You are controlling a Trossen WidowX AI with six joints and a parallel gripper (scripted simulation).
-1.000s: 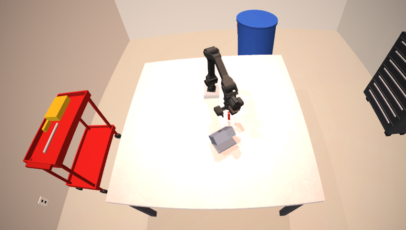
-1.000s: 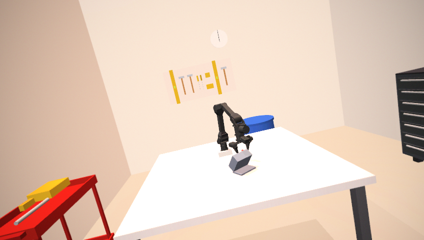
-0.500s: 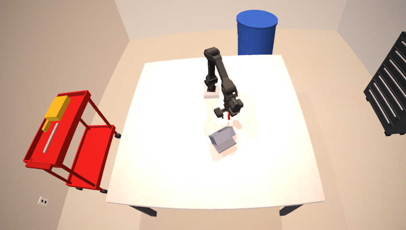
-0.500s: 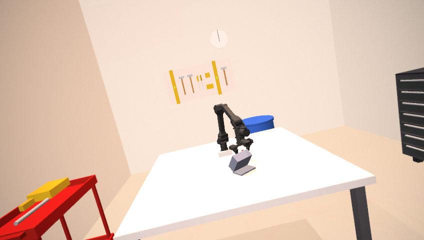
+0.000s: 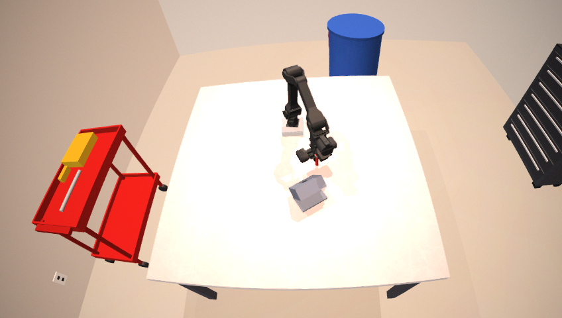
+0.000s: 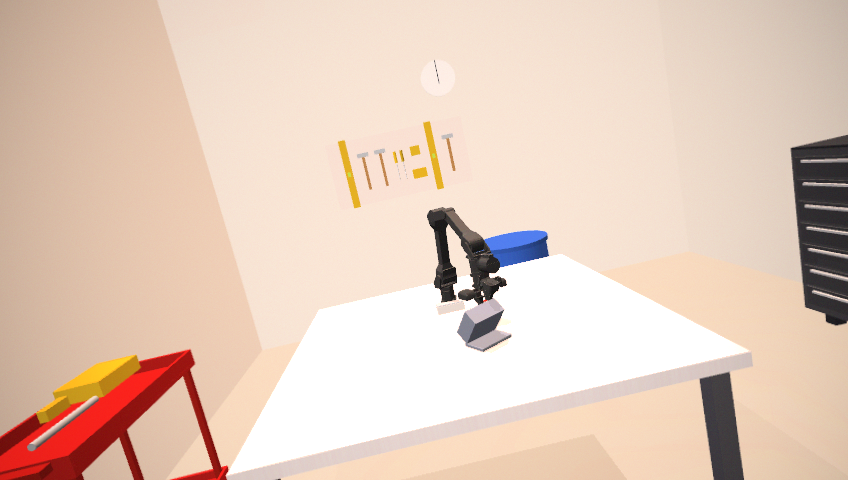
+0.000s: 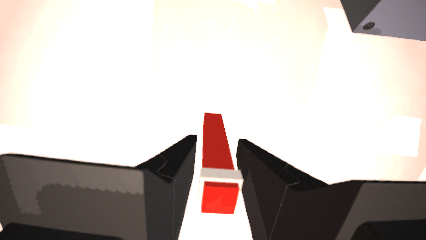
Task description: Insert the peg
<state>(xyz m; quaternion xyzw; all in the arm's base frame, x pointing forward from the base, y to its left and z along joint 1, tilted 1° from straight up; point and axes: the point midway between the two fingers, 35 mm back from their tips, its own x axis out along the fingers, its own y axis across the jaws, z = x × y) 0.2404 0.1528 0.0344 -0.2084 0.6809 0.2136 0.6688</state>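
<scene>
My gripper tip is now 17 cm short of the sloped panel, 2 cm to the left of it and 3 cm below it. The rest, counted from my gripper tip: red square peg (2 cm above).
</scene>
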